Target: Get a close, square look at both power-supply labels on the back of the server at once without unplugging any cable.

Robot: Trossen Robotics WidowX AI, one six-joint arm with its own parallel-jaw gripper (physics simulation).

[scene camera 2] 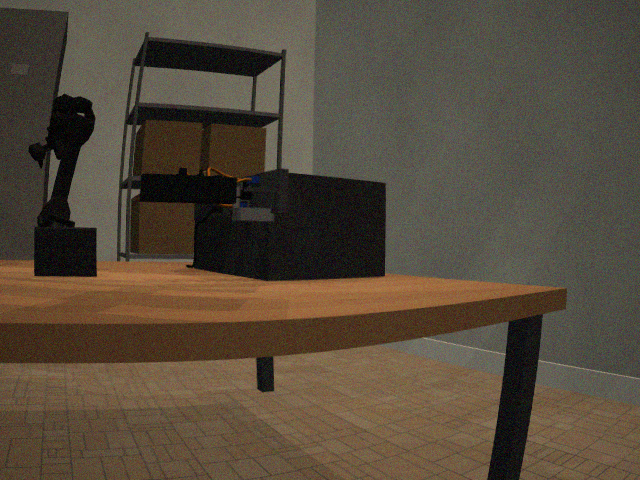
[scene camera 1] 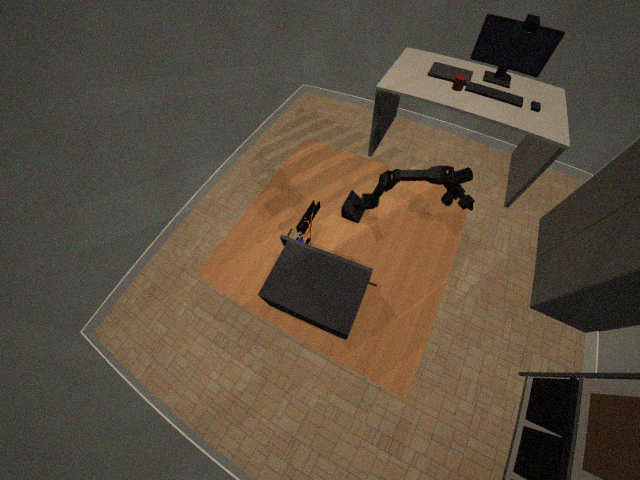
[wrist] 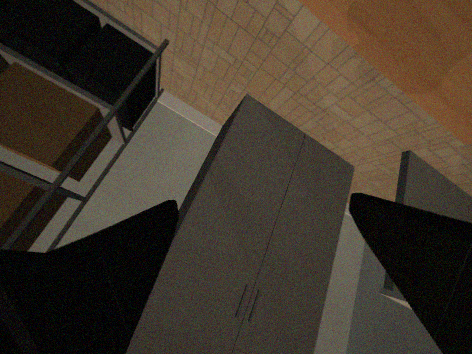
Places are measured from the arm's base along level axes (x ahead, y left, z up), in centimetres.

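Pixels of known places: gripper, fingertip midpoint: (scene camera 2: 51,163) (wrist: 261,204); arm's base at its link origin: (scene camera 2: 56,251) (scene camera 1: 357,204).
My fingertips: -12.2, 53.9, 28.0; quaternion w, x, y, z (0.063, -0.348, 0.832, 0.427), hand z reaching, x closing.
Ahead of a thing's pixels: the offset from my fingertips to its middle, as dx, dy, dz. "*": to the spot under its first point.
The server (scene camera 1: 317,289) (scene camera 2: 330,227) shows as a large dark box on the wooden table. A black bar-like arm (scene camera 1: 309,217) (scene camera 2: 180,188) sticks out from one end of its back side. Orange cables {* +47.4, -62.3, -15.4} (scene camera 1: 311,227) (scene camera 2: 221,172) and blue connectors {* +58.1, -61.6, -12.1} (scene camera 2: 255,179) show where this bar meets the server. The power-supply labels cannot be made out in any view. My gripper (scene camera 1: 457,200) (scene camera 2: 37,153) (wrist: 261,204) is open and empty, raised above the table and well away from the server. In the wrist view its two black fingers stand wide apart, facing a grey cabinet.
The arm's base block (scene camera 1: 353,207) (scene camera 2: 65,251) stands on the table (scene camera 1: 413,310) (scene camera 2: 465,305), near the black bar. The grey cabinet (wrist: 250,210), a shelf rack (scene camera 2: 283,103) with boxes, and a white desk (scene camera 1: 413,77) with a monitor (scene camera 1: 516,43) stand around the table.
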